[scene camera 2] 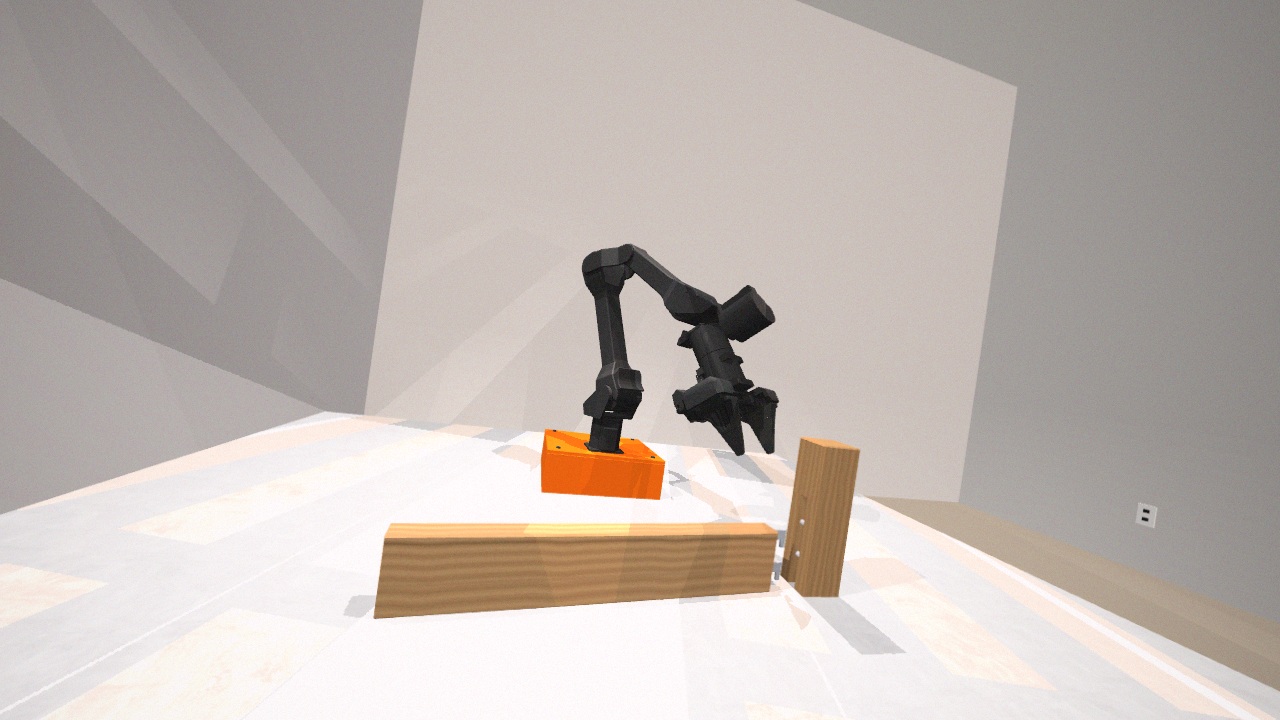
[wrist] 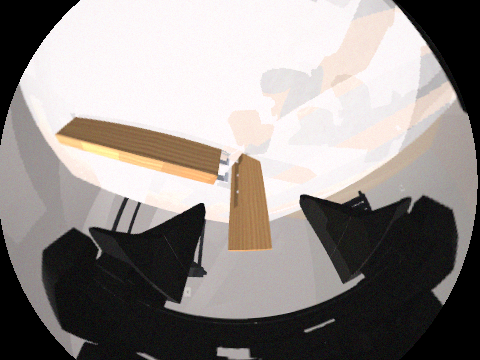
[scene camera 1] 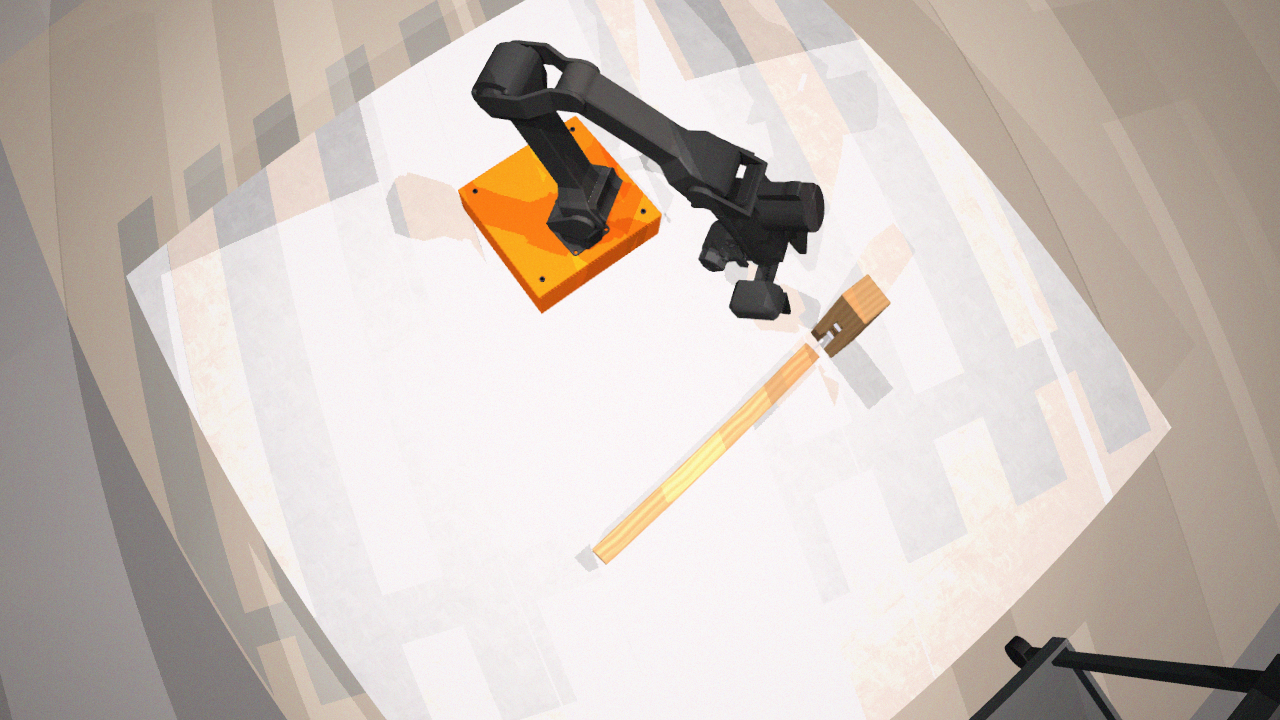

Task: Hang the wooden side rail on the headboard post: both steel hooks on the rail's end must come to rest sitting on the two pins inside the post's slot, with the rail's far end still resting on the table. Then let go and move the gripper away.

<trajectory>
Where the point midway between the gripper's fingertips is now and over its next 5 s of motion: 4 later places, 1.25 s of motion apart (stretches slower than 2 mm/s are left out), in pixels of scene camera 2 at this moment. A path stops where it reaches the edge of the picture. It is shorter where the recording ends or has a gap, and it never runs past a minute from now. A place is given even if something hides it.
My gripper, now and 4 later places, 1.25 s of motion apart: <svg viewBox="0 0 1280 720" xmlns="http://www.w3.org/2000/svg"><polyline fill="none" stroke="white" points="757,454 750,464 742,461 736,480 717,498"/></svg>
</trajectory>
